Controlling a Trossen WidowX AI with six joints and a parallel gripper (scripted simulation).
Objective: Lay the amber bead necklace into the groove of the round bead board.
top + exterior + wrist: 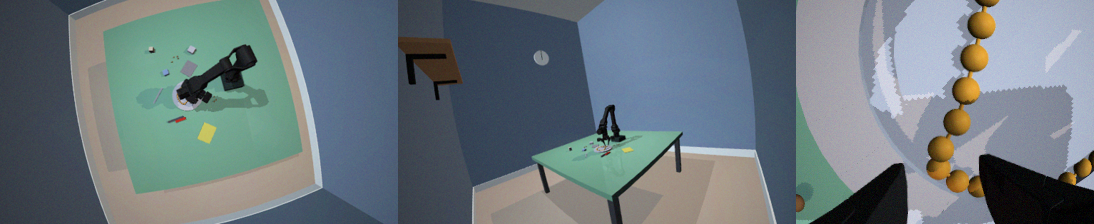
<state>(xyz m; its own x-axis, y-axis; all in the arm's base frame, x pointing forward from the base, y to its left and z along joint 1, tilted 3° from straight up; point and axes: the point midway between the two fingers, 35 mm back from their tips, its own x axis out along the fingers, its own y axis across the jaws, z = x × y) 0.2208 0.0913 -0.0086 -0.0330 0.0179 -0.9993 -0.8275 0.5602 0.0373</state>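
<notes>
Right now my gripper tip is 60 mm short of the round grey bead board, 10 mm to the right of it and 10 mm above it. The rest, counted from my gripper tip: blue block 210 mm ahead, 150 mm to the right, 10 mm below; then red-handled tool 130 mm ahead, 170 mm to the left, 10 mm below; then grey plate 50 mm ahead, 180 mm to the right, 10 mm below.
</notes>
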